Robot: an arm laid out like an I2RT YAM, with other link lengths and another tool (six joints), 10 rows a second.
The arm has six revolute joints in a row. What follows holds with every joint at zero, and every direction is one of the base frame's.
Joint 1 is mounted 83 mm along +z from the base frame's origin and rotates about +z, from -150 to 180 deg.
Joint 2 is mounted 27.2 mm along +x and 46.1 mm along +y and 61.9 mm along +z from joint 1 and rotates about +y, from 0 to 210 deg.
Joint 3 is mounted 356.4 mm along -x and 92.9 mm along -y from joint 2 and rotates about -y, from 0 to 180 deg.
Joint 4 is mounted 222.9 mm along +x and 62.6 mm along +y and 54.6 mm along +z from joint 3 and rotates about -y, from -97 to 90 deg.
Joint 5 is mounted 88.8 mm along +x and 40.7 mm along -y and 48.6 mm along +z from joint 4 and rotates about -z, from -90 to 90 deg.
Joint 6 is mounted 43.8 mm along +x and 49.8 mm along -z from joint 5 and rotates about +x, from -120 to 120 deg.
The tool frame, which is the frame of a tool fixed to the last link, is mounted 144 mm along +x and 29 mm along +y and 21 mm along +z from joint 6; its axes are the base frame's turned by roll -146.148, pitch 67.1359 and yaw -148.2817 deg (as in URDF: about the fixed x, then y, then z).
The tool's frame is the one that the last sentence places.
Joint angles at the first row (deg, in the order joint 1, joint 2, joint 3, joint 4, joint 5, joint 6):
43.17, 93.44, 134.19, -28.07, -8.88, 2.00
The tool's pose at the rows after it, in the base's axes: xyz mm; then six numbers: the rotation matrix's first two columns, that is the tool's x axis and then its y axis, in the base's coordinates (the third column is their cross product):
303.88, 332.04, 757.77, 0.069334, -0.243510, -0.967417, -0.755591, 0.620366, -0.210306
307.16, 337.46, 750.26, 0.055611, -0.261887, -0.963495, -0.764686, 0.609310, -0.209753
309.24, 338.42, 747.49, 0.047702, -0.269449, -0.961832, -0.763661, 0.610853, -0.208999
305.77, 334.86, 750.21, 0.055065, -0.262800, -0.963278, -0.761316, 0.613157, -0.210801
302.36, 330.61, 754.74, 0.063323, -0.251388, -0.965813, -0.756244, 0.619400, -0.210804
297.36, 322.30, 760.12, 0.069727, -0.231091, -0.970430, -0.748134, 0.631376, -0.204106
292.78, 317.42, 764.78, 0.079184, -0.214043, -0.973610, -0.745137, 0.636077, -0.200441
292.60, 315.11, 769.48, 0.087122, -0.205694, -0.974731, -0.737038, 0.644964, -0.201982
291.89, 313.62, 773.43, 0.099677, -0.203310, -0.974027, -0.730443, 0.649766, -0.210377
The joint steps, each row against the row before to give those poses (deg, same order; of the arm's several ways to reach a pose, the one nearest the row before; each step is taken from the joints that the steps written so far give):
-0.01, 0.88, 0.55, -1.43, -0.74, -0.01
-0.01, 0.73, 0.61, -1.36, -0.55, -0.08
-0.01, 0.24, 0.31, -0.67, 0.21, -0.08
-0.01, -0.80, -1.00, 0.79, 0.05, -0.03
0.04, -0.75, -0.75, 0.89, 0.34, 0.07
-0.08, -1.65, -2.23, 1.89, 0.58, 0.45
0.04, -1.05, -1.46, 1.57, 0.20, 0.31
0.01, 0.07, 0.56, 0.29, 0.53, -0.13
-0.02, 0.16, 0.71, 0.08, 0.20, -0.49

